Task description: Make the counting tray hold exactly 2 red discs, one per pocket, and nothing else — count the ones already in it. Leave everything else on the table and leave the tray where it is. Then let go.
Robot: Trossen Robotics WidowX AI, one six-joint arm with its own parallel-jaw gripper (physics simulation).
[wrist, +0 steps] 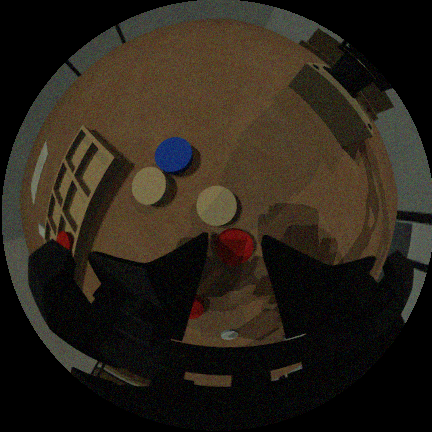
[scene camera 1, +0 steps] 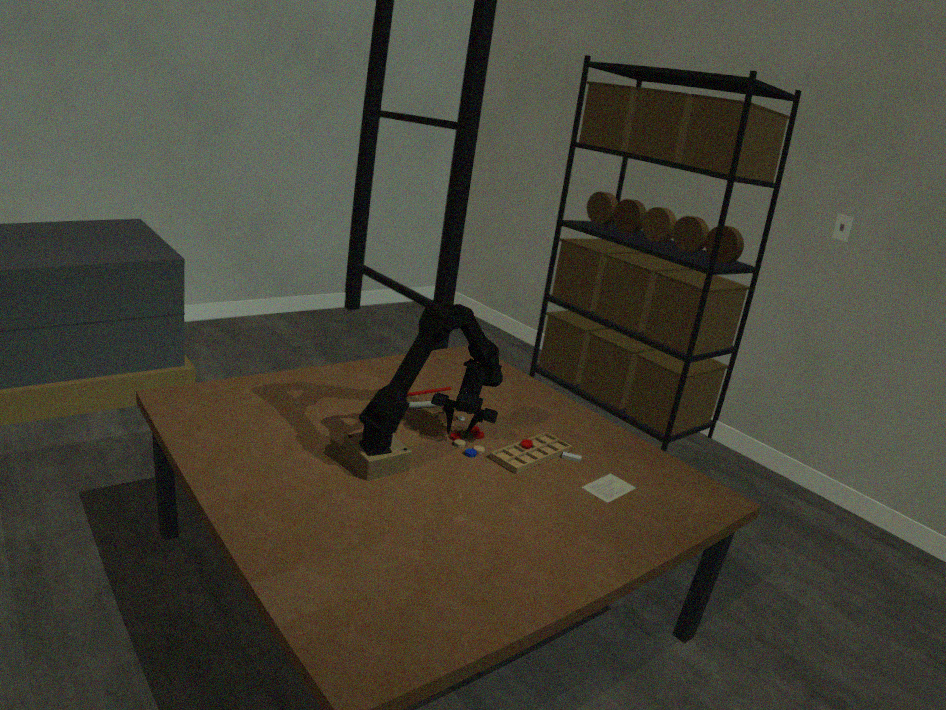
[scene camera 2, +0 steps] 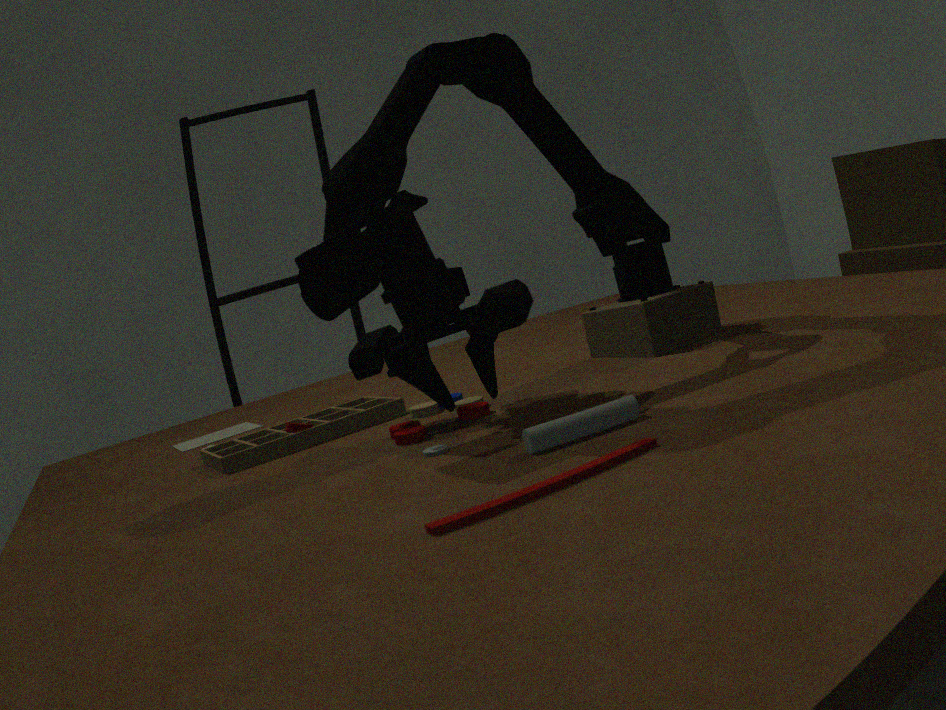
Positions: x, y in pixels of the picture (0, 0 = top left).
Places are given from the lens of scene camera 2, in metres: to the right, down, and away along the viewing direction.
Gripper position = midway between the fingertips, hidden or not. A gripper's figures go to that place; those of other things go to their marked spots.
gripper point(scene camera 2: 474, 403): 0.00, 0.05, 0.83
wooden counting tray point(scene camera 2: 272, 442): -0.22, 0.09, 0.84
grey card point(scene camera 2: 185, 446): -0.41, 0.13, 1.05
The marked spots on the wooden counting tray and the grey card are 0.29 m apart.
